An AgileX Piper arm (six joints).
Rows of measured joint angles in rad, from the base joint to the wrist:
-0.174, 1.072, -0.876, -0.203, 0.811, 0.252
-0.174, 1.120, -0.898, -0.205, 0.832, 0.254
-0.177, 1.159, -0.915, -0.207, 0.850, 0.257
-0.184, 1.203, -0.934, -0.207, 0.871, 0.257
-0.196, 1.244, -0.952, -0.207, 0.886, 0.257
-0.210, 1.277, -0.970, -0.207, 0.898, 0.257
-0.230, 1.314, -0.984, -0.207, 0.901, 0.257
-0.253, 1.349, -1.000, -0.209, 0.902, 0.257
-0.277, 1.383, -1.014, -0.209, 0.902, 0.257
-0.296, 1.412, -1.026, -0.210, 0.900, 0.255
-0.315, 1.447, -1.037, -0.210, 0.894, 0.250
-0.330, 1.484, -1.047, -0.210, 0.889, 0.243
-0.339, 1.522, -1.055, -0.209, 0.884, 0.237
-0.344, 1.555, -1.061, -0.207, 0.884, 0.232
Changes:
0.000, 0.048, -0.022, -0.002, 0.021, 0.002
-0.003, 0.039, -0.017, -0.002, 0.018, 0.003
-0.007, 0.044, -0.019, 0.000, 0.021, 0.000
-0.012, 0.041, -0.018, 0.000, 0.015, 0.000
-0.014, 0.033, -0.018, 0.000, 0.012, 0.000
-0.020, 0.037, -0.014, 0.000, 0.003, 0.000
-0.023, 0.035, -0.016, -0.002, 0.001, 0.000
-0.024, 0.034, -0.014, 0.000, 0.000, 0.000
-0.019, 0.029, -0.012, -0.001, -0.002, -0.002
-0.019, 0.035, -0.011, 0.000, -0.006, -0.005
-0.015, 0.037, -0.010, 0.000, -0.005, -0.007
-0.009, 0.038, -0.008, 0.001, -0.005, -0.006
-0.005, 0.033, -0.006, 0.002, 0.000, -0.005

